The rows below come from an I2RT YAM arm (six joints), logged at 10 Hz.
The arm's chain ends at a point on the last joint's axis. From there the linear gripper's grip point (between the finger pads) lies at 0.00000 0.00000 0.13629 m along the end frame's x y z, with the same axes.
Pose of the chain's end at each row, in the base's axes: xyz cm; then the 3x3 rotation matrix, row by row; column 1 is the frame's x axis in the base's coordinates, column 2 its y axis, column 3 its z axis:
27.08, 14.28, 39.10; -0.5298, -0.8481, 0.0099; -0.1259, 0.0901, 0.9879; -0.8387, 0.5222, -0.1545
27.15, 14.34, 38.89; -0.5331, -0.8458, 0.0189; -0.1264, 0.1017, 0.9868; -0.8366, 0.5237, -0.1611
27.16, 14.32, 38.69; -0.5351, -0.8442, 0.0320; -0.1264, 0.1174, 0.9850; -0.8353, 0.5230, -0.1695
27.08, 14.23, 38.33; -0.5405, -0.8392, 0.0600; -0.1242, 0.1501, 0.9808; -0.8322, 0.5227, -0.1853
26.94, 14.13, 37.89; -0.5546, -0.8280, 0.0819; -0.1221, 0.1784, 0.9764; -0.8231, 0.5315, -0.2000
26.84, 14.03, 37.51; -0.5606, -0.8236, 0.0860; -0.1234, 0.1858, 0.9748; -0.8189, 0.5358, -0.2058
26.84, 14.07, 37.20; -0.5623, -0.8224, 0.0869; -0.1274, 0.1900, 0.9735; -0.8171, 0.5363, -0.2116
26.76, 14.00, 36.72; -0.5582, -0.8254, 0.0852; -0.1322, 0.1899, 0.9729; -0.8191, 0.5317, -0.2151
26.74, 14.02, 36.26; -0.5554, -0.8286, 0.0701; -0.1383, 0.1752, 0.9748; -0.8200, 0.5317, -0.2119
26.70, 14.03, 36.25; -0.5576, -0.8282, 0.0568; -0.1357, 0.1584, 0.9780; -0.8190, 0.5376, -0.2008
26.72, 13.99, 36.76; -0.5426, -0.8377, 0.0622; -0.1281, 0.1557, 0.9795; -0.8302, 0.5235, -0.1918
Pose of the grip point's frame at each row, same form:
27.21, 27.74, 36.99; -0.5298, -0.8481, 0.0099; -0.1259, 0.0901, 0.9879; -0.8387, 0.5222, -0.1545
27.41, 27.79, 36.69; -0.5331, -0.8458, 0.0189; -0.1264, 0.1017, 0.9868; -0.8366, 0.5237, -0.1611
27.60, 27.74, 36.38; -0.5351, -0.8442, 0.0320; -0.1264, 0.1174, 0.9850; -0.8353, 0.5230, -0.1695
27.90, 27.60, 35.80; -0.5405, -0.8392, 0.0600; -0.1242, 0.1501, 0.9808; -0.8322, 0.5227, -0.1853
28.06, 27.44, 35.16; -0.5546, -0.8280, 0.0819; -0.1221, 0.1784, 0.9764; -0.8231, 0.5315, -0.2000
28.01, 27.32, 34.71; -0.5606, -0.8236, 0.0860; -0.1234, 0.1858, 0.9748; -0.8189, 0.5358, -0.2058
28.02, 27.34, 34.32; -0.5623, -0.8224, 0.0869; -0.1274, 0.1900, 0.9735; -0.8171, 0.5363, -0.2116
27.92, 27.26, 33.79; -0.5582, -0.8254, 0.0852; -0.1322, 0.1899, 0.9729; -0.8191, 0.5317, -0.2151
27.70, 27.31, 33.37; -0.5554, -0.8286, 0.0701; -0.1383, 0.1752, 0.9748; -0.8200, 0.5317, -0.2119
27.47, 27.36, 33.51; -0.5576, -0.8282, 0.0568; -0.1357, 0.1584, 0.9780; -0.8190, 0.5376, -0.2008
27.57, 27.34, 34.15; -0.5426, -0.8377, 0.0622; -0.1281, 0.1557, 0.9795; -0.8302, 0.5235, -0.1918

